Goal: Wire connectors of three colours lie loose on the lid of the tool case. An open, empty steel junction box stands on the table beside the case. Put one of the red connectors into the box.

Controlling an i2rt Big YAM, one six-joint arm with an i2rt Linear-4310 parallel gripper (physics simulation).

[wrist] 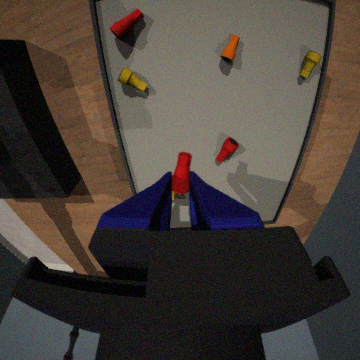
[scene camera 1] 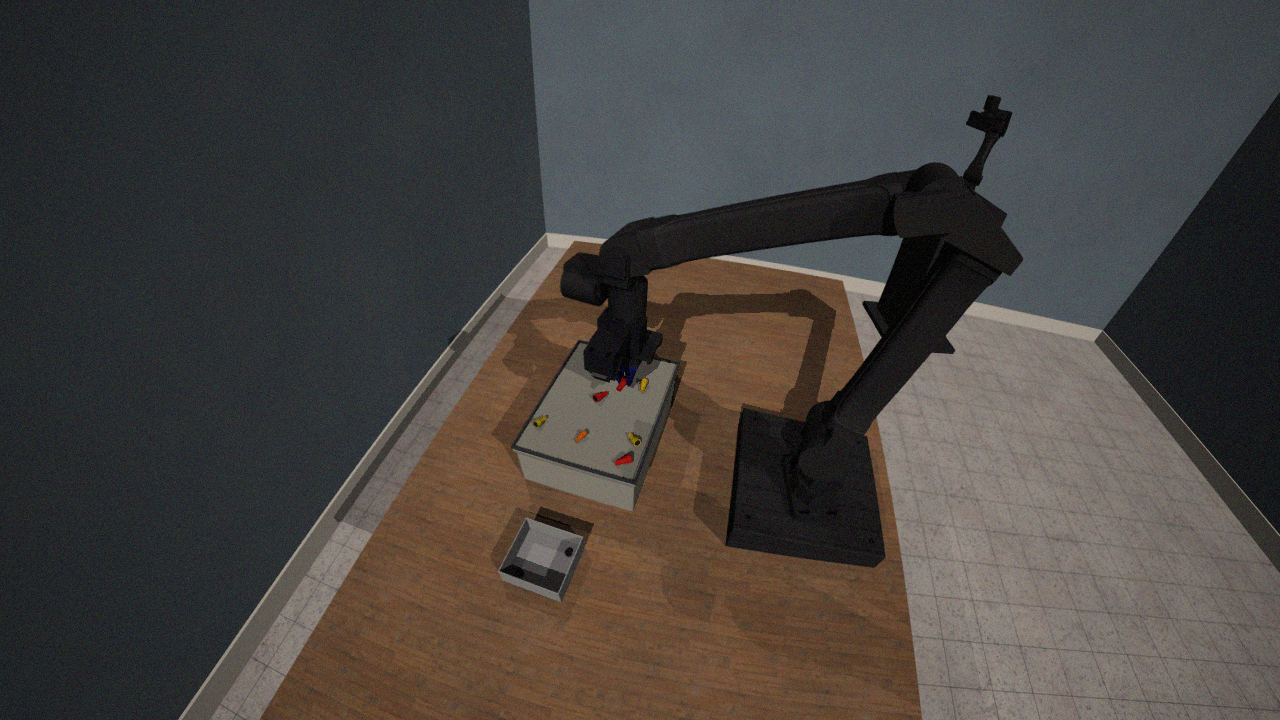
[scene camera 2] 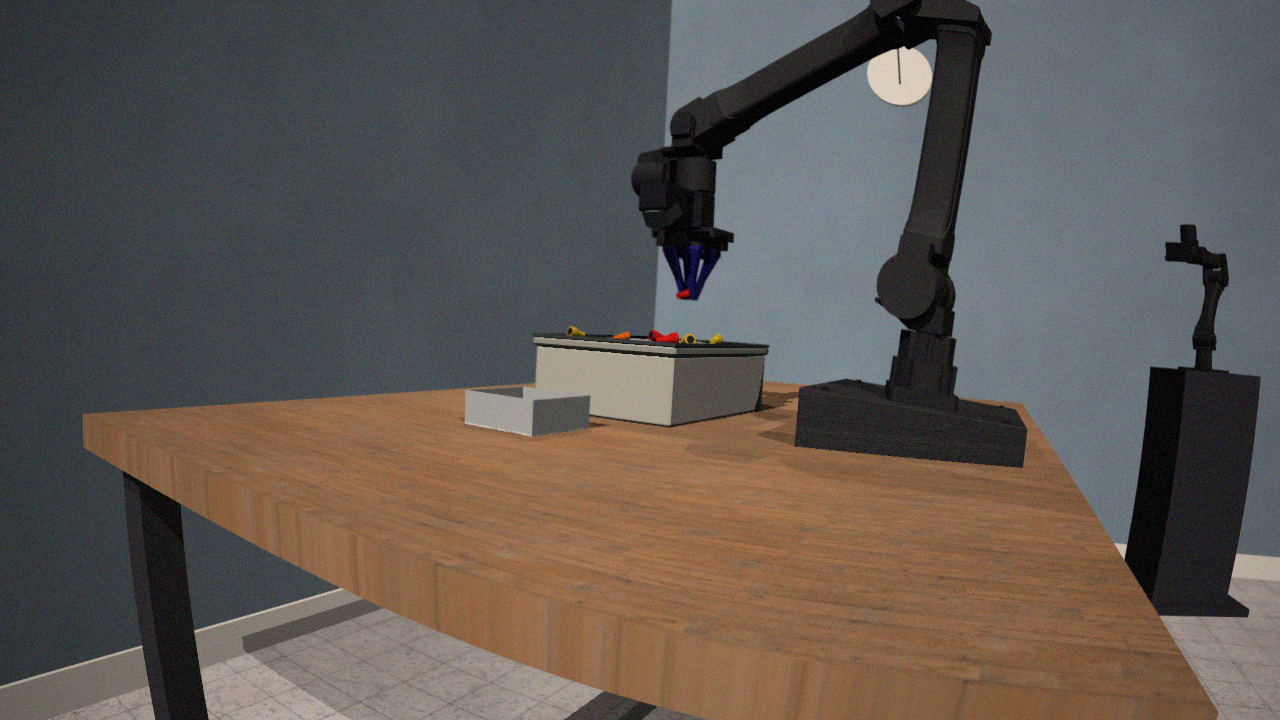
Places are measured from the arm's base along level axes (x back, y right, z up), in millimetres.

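Pixels of known places: gripper, fingertip midpoint: [wrist: 180, 177] [scene camera 1: 625, 383] [scene camera 2: 689, 300]; arm's base at its link origin: [scene camera 1: 808, 490] [scene camera 2: 918, 400].
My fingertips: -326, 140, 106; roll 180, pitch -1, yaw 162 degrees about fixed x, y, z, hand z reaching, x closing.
Ahead of a thing's pixels: the offset from my fingertips to its top centre, as dx, dy, dz. Level surfaces: height alone.
My gripper [scene camera 2: 687, 295] [wrist: 180, 177] is shut on a red connector {-4, -9, +16} [scene camera 1: 622, 384] [scene camera 2: 682, 293] [wrist: 182, 172] and holds it in the air above the lid of the tool case {-47, +10, -58} [scene camera 1: 572, 404] [scene camera 2: 608, 380] [wrist: 175, 110]. A second red connector {-46, +19, -45} [scene camera 1: 600, 395] [wrist: 227, 149] lies on the lid near the gripper. A third red connector {+4, -122, -45} [scene camera 1: 624, 458] [wrist: 127, 23] lies near the lid's corner. The grey junction box {-115, -266, -121} [scene camera 1: 565, 582] [scene camera 2: 501, 412] stands open on the table beside the case. No connector shows inside it in scene camera 1.
On the lid lie an orange connector {-71, -77, -50} [scene camera 1: 581, 435] [wrist: 230, 48] and yellow connectors {-146, -49, -47} [scene camera 1: 540, 420] {+19, -77, -47} [scene camera 1: 633, 438] {+31, +52, -47} [scene camera 1: 643, 384] [wrist: 310, 64] [wrist: 132, 80]. The arm's black base [scene camera 1: 805, 537] [scene camera 2: 908, 437] stands on the wooden table {dz -159} [scene camera 1: 662, 626] [scene camera 2: 626, 510], right of the case in both scene views.
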